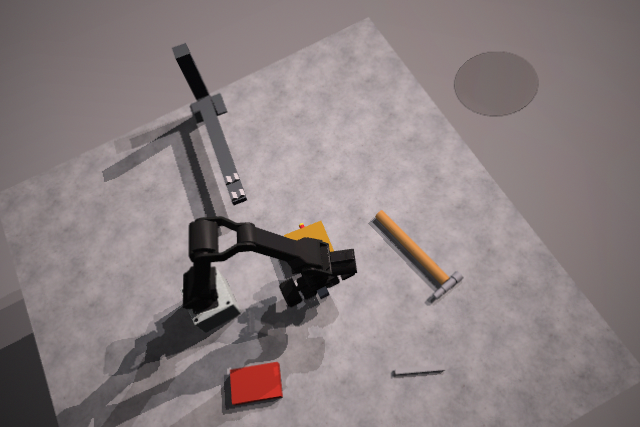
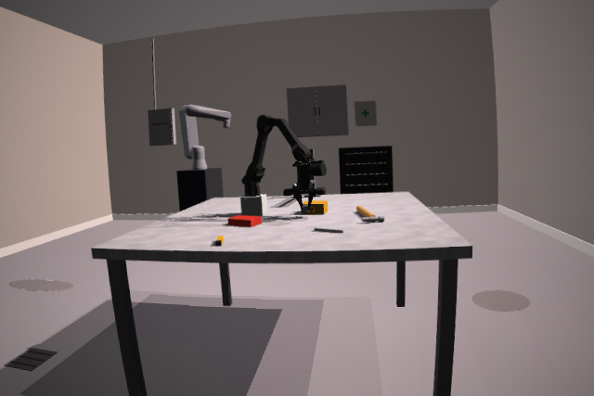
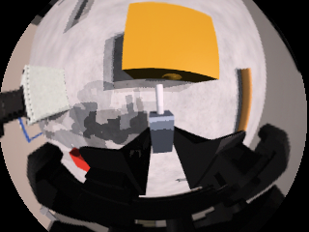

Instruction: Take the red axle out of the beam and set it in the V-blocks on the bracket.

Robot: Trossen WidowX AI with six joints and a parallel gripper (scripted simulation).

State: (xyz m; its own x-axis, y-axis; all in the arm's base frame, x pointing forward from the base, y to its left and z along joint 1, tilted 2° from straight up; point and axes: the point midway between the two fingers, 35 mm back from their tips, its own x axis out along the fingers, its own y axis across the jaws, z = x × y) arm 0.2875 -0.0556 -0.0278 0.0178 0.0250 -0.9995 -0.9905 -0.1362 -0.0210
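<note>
Right now the orange block is 12 cm to the left of my gripper tip, 1 cm below it and 1 cm ahead of it. The rest, counted from my gripper tip: red block (23 cm behind, 17 cm to the right, 2 cm below); then grey-blue block (2 cm to the left, 1 cm above); then thin grey rod (27 cm to the right, 17 cm ahead, 3 cm below).
</note>
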